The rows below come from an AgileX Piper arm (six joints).
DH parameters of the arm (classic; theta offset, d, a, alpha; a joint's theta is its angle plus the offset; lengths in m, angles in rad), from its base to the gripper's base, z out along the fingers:
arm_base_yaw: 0 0.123 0 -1.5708
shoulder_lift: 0.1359 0 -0.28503 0
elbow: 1.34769 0 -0.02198 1.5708
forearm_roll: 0 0.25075 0 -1.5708
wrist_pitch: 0 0 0 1.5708
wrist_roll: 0 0.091 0 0
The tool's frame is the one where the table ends.
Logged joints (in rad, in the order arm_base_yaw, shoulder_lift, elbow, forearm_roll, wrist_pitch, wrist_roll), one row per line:
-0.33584, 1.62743, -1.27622, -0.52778, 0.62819, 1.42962
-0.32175, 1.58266, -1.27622, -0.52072, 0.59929, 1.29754
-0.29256, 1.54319, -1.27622, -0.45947, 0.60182, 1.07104
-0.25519, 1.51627, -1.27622, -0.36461, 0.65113, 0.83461
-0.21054, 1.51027, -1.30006, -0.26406, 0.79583, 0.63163
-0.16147, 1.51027, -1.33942, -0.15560, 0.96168, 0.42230
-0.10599, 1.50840, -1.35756, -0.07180, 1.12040, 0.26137
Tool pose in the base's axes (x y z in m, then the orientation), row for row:
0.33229, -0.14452, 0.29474, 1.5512, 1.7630, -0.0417
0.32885, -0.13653, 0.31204, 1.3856, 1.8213, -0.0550
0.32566, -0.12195, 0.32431, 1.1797, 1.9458, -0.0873
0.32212, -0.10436, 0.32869, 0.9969, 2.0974, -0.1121
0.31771, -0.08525, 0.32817, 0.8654, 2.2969, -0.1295
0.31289, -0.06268, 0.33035, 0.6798, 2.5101, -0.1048
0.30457, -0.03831, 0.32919, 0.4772, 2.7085, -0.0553
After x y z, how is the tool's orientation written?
As a rotation vector, in radians.
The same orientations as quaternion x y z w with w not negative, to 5 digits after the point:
0.60923, 0.69242, -0.01638, 0.38617
0.55114, 0.72445, -0.02188, 0.41345
0.47042, 0.77591, -0.03481, 0.41889
0.39353, 0.82796, -0.04425, 0.39706
0.33171, 0.88042, -0.04964, 0.33521
0.25177, 0.92964, -0.03881, 0.26623
0.17018, 0.96589, -0.01972, 0.19417

